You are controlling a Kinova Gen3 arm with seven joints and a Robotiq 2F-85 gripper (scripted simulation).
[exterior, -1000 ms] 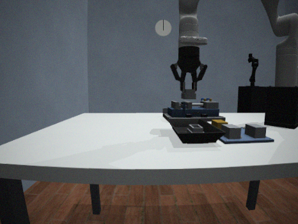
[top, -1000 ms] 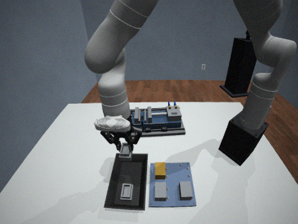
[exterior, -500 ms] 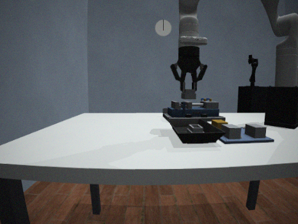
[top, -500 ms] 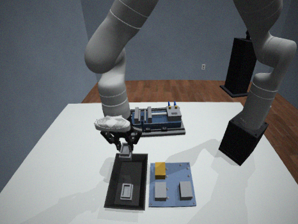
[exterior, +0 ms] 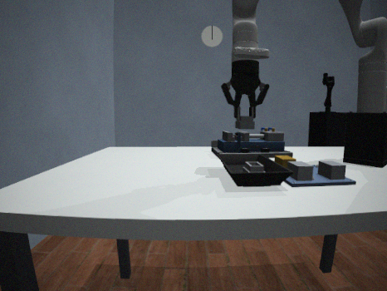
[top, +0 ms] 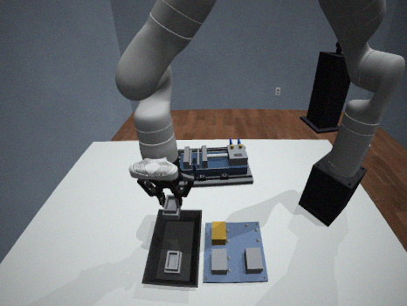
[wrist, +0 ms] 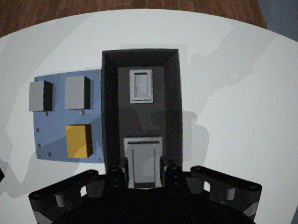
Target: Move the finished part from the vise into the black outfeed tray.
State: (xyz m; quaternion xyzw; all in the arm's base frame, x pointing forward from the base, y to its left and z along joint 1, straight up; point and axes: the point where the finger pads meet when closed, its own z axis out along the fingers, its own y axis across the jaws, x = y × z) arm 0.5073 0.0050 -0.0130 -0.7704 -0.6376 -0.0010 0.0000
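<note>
Right now my hand is 14 cm above the yellow block, 12 cm past it and 3 cm to the right of it. Also, from my hand: blue plate 16 cm below, 15 cm behind, 8 cm to the left; then blue vise 28 cm to the right, 16 cm behind, 13 cm below.
</note>
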